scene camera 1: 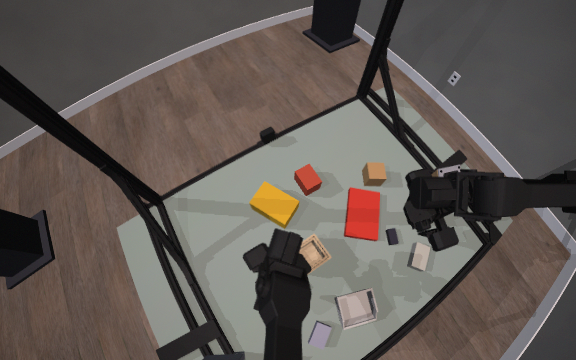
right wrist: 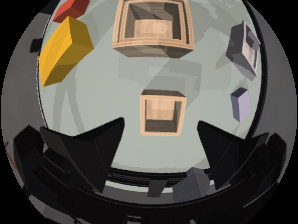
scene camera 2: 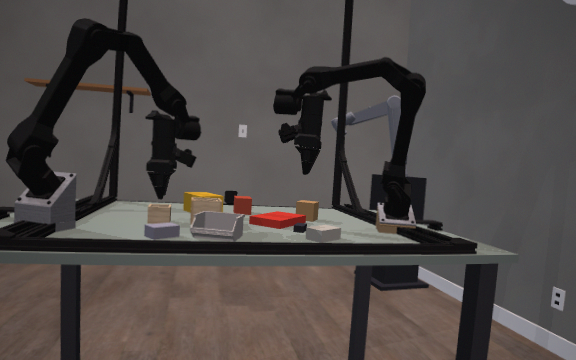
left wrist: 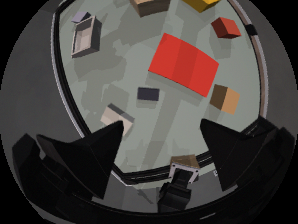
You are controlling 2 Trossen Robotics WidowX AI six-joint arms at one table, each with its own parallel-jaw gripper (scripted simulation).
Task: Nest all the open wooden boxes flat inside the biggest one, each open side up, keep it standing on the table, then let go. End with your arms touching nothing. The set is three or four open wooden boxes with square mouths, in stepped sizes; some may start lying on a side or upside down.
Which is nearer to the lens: the grey bin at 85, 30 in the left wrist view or the red slab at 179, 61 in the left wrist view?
The red slab.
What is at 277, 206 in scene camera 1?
A yellow block.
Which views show the red slab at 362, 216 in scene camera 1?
Scene camera 1, scene camera 2 and the left wrist view only.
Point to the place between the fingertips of the left gripper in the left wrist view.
163, 124
